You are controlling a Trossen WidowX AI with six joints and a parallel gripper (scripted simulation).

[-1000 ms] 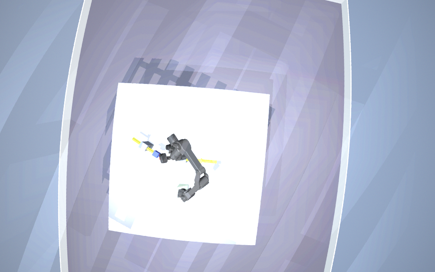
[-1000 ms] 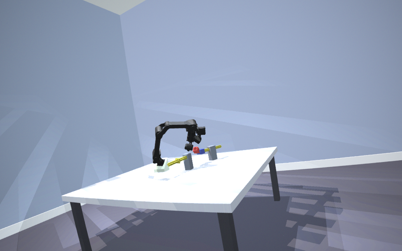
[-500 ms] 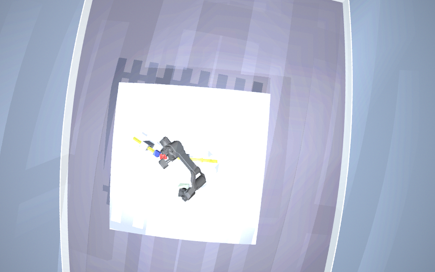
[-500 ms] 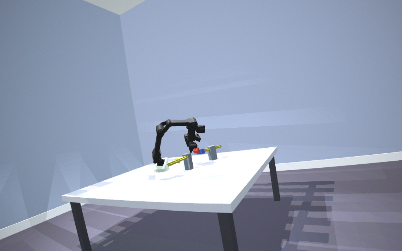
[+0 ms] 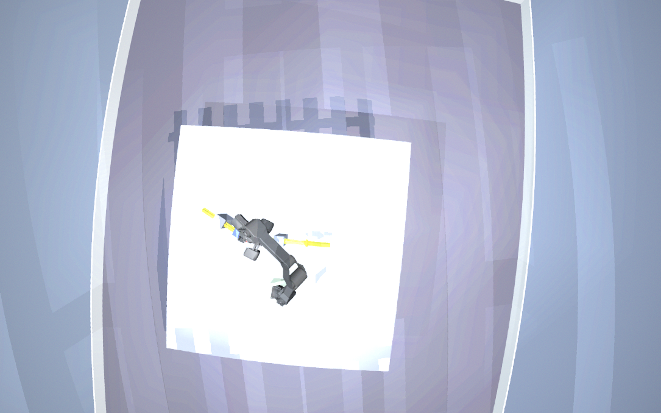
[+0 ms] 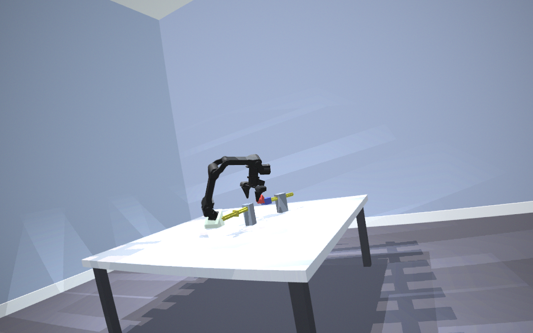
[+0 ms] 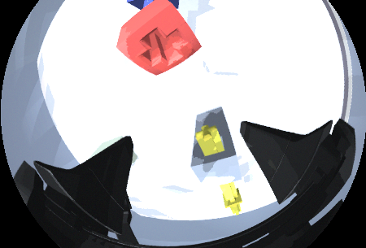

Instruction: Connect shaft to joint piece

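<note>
Now: the red square joint piece 10 mm ahead of my gripper tip, 80 mm to the left of it and 10 mm below it.
</note>
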